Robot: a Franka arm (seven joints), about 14 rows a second.
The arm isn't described. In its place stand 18 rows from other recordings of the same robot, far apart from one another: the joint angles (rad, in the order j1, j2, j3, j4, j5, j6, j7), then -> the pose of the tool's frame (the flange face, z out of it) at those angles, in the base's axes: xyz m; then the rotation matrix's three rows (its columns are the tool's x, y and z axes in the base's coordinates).
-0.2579 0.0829 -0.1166 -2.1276 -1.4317 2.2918 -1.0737 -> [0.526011 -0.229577 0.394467], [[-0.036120 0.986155 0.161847], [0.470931 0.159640 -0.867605], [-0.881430 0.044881 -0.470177]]
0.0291 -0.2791 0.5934 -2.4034 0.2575 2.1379 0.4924 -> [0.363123 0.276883 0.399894], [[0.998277 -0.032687 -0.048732], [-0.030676 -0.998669 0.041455], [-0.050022 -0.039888 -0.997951]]
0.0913 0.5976 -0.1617 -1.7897 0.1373 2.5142 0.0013 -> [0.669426 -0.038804 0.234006], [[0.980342 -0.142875 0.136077], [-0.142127 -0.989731 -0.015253], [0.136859 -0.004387 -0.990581]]
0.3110 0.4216 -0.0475 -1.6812 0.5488 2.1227 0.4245 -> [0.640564 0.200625 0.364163], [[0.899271 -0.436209 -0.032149], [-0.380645 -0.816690 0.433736], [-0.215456 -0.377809 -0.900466]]
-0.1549 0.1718 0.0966 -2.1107 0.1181 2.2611 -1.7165 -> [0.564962 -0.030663 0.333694], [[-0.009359 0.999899 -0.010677], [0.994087 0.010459 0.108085], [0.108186 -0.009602 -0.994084]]
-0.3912 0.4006 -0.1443 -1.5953 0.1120 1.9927 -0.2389 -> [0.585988 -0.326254 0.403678], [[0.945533 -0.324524 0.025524], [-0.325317 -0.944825 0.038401], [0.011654 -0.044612 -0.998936]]
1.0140 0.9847 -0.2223 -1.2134 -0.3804 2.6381 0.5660 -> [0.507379 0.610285 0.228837], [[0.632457 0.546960 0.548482], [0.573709 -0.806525 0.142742], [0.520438 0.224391 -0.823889]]
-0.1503 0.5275 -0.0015 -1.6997 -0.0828 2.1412 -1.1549 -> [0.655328 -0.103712 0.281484], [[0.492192 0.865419 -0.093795], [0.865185 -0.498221 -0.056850], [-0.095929 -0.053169 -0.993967]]
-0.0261 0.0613 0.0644 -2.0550 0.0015 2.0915 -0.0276 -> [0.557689 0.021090 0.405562], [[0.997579 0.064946 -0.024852], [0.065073 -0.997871 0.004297], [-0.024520 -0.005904 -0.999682]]
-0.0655 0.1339 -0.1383 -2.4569 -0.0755 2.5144 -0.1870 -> [0.464961 -0.096629 0.238312], [[0.995231 0.048337 -0.084730], [0.044509 -0.997926 -0.046499], [-0.086802 0.042506 -0.995318]]
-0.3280 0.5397 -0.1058 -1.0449 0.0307 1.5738 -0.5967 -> [0.649440 -0.273683 0.532255], [[0.984132 0.176601 -0.017200], [0.176291 -0.984171 -0.018164], [-0.020136 0.014844 -0.999687]]
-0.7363 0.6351 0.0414 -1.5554 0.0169 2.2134 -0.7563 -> [0.538981 -0.454215 0.277940], [[0.998159 0.043320 0.042444], [0.042764 -0.998988 0.013933], [0.043004 -0.012093 -0.999002]]
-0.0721 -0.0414 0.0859 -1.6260 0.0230 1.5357 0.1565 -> [0.537062 0.010916 0.618098], [[0.988578 -0.142419 -0.049291], [-0.141651 -0.989739 0.018763], [-0.051458 -0.011567 -0.998608]]
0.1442 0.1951 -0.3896 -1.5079 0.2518 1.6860 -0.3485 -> [0.609216 -0.106343 0.559156], [[0.995574 0.083854 0.042443], [0.075494 -0.982500 0.170275], [0.055978 -0.166317 -0.984482]]
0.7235 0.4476 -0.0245 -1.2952 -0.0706 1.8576 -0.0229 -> [0.539644 0.451005 0.501829], [[0.730011 0.669287 0.138347], [0.674215 -0.738392 0.014544], [0.111889 0.082658 -0.990277]]
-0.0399 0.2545 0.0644 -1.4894 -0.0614 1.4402 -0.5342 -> [0.603868 0.003542 0.505142], [[0.804537 0.514216 -0.297157], [0.524086 -0.850072 -0.052076], [-0.279383 -0.113839 -0.953408]]
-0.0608 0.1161 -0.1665 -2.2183 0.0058 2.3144 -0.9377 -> [0.525099 -0.120919 0.323481], [[0.759837 0.649765 -0.021278], [0.649709 -0.760112 -0.010420], [-0.022944 -0.005907 -0.999719]]
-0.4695 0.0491 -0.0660 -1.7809 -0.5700 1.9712 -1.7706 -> [0.494385 -0.332796 0.542331], [[0.115974 0.988028 -0.101737], [0.840089 -0.152220 -0.520652], [-0.529906 -0.025086 -0.847685]]
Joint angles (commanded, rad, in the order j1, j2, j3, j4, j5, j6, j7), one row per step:
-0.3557 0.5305 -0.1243 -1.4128 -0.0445 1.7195 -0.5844
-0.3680 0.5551 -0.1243 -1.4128 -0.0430 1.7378 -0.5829
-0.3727 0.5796 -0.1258 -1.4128 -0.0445 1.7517 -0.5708
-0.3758 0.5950 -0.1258 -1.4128 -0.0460 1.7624 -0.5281
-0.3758 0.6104 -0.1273 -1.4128 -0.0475 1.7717 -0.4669
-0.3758 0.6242 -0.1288 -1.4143 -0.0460 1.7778 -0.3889
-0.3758 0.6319 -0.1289 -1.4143 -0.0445 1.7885 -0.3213
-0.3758 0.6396 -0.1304 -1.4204 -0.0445 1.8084 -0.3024
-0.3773 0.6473 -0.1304 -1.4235 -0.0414 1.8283 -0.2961
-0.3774 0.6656 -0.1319 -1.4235 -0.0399 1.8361 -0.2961
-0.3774 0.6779 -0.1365 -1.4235 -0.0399 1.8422 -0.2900
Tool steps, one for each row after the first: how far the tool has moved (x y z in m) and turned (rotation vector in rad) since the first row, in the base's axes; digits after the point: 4 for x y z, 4 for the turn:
-0.0008 -0.0086 -0.0156 0.0016 0.0060 -0.0124
-0.0006 -0.0132 -0.0313 -0.0007 0.0175 -0.0280
-0.0003 -0.0158 -0.0412 -0.0119 0.0232 -0.0706
0.0004 -0.0171 -0.0511 -0.0282 0.0306 -0.1293
0.0003 -0.0179 -0.0608 -0.0457 0.0398 -0.2057
0.0015 -0.0183 -0.0655 -0.0637 0.0371 -0.2706
0.0019 -0.0195 -0.0722 -0.0719 0.0318 -0.2884
0.0029 -0.0209 -0.0777 -0.0743 0.0225 -0.2958
0.0028 -0.0217 -0.0898 -0.0722 0.0327 -0.2965
0.0017 -0.0242 -0.0977 -0.0756 0.0398 -0.3050

